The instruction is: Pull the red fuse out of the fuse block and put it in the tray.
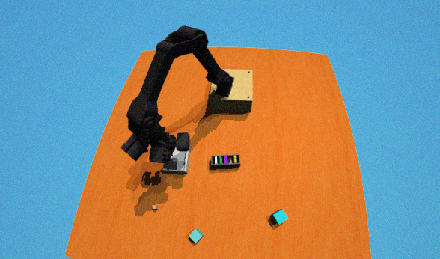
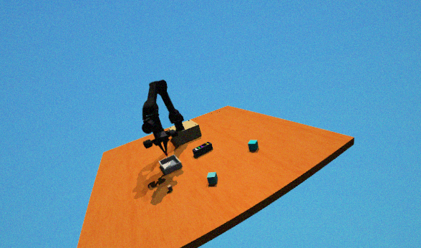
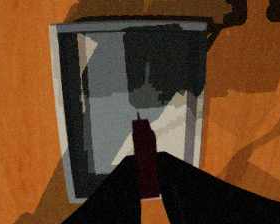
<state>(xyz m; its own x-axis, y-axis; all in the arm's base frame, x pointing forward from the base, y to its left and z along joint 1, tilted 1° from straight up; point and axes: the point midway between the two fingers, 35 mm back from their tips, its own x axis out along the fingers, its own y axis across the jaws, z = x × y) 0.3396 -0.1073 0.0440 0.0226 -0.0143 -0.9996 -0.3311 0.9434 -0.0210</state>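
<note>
The grey tray is 90 mm below my gripper tip. From my gripper tip the other things lie so: red fuse 10 mm below.
</note>
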